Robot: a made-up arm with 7 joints. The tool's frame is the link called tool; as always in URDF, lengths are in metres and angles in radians.
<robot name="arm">
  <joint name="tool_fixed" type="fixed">
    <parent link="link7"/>
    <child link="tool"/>
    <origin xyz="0 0 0" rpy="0 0 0"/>
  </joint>
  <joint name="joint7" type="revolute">
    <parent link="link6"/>
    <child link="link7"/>
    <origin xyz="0 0 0" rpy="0 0 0"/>
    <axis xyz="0 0 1"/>
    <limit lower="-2.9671" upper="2.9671" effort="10" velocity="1.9"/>
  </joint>
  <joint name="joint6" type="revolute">
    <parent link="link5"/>
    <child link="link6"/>
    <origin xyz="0 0 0" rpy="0 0 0"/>
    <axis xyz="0 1 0"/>
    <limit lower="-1.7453" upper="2.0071" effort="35" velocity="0.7"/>
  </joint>
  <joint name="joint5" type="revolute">
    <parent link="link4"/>
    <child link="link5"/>
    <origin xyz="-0.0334 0 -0.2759" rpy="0 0 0"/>
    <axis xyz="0 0 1"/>
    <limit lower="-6.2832" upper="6.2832" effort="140" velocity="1.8"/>
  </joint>
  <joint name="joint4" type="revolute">
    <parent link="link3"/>
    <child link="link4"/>
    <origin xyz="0.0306 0 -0.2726" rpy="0 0 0"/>
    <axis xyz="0 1 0"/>
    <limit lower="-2.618" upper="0.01" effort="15" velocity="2.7"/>
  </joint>
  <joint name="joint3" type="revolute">
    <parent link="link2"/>
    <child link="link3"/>
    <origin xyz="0 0 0" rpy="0 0 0"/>
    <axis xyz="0 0 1"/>
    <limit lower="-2.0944" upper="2.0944" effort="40" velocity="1.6"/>
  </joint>
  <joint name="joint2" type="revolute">
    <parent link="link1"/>
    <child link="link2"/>
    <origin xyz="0 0 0" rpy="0 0 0"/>
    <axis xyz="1 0 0"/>
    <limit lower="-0.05" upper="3.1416" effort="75" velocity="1.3"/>
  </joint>
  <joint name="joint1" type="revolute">
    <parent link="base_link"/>
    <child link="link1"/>
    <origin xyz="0 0 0" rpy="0 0 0"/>
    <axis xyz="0 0.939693 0.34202"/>
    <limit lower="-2.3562" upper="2.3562" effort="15" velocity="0.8"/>
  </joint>
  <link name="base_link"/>
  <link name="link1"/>
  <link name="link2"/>
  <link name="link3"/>
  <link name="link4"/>
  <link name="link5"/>
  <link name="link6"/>
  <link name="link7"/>
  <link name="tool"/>
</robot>
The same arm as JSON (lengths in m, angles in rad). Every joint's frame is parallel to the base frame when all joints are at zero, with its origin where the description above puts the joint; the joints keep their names.
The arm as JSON. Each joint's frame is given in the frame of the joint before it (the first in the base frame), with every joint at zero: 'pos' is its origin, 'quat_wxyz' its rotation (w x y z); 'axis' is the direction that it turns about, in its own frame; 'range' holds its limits. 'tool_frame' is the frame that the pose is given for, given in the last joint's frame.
{
  "length_unit": "m",
  "angle_unit": "rad",
  "joints": [
    {
      "joint": "joint1",
      "pos": [
        0.0,
        0.0,
        0.0
      ],
      "quat_wxyz": [
        1.0,
        0.0,
        0.0,
        0.0
      ],
      "axis": [
        0.0,
        0.9397,
        0.342
      ],
      "range": [
        -2.3562,
        2.3562
      ]
    },
    {
      "joint": "joint2",
      "pos": [
        0.0,
        0.0,
        0.0
      ],
      "quat_wxyz": [
        1.0,
        0.0,
        0.0,
        0.0
      ],
      "axis": [
        1.0,
        0.0,
        0.0
      ],
      "range": [
        -0.05,
        3.1416
      ]
    },
    {
      "joint": "joint3",
      "pos": [
        0.0,
        0.0,
        0.0
      ],
      "quat_wxyz": [
        1.0,
        0.0,
        0.0,
        0.0
      ],
      "axis": [
        0.0,
        0.0,
        1.0
      ],
      "range": [
        -2.0944,
        2.0944
      ]
    },
    {
      "joint": "joint4",
      "pos": [
        0.0306,
        0.0,
        -0.2726
      ],
      "quat_wxyz": [
        1.0,
        0.0,
        0.0,
        0.0
      ],
      "axis": [
        0.0,
        1.0,
        0.0
      ],
      "range": [
        -2.618,
        0.01
      ]
    },
    {
      "joint": "joint5",
      "pos": [
        -0.0334,
        0.0,
        -0.2759
      ],
      "quat_wxyz": [
        1.0,
        0.0,
        0.0,
        0.0
      ],
      "axis": [
        0.0,
        0.0,
        1.0
      ],
      "range": [
        -6.2832,
        6.2832
      ]
    },
    {
      "joint": "joint6",
      "pos": [
        0.0,
        0.0,
        0.0
      ],
      "quat_wxyz": [
        1.0,
        0.0,
        0.0,
        0.0
      ],
      "axis": [
        0.0,
        1.0,
        0.0
      ],
      "range": [
        -1.7453,
        2.0071
      ]
    },
    {
      "joint": "joint7",
      "pos": [
        0.0,
        0.0,
        0.0
      ],
      "quat_wxyz": [
        1.0,
        0.0,
        0.0,
        0.0
      ],
      "axis": [
        0.0,
        0.0,
        1.0
      ],
      "range": [
        -2.9671,
        2.9671
      ]
    }
  ],
  "tool_frame": {
    "pos": [
      0.0,
      0.0,
      0.0
    ],
    "quat_wxyz": [
      1.0,
      0.0,
      0.0,
      0.0
    ]
  }
}

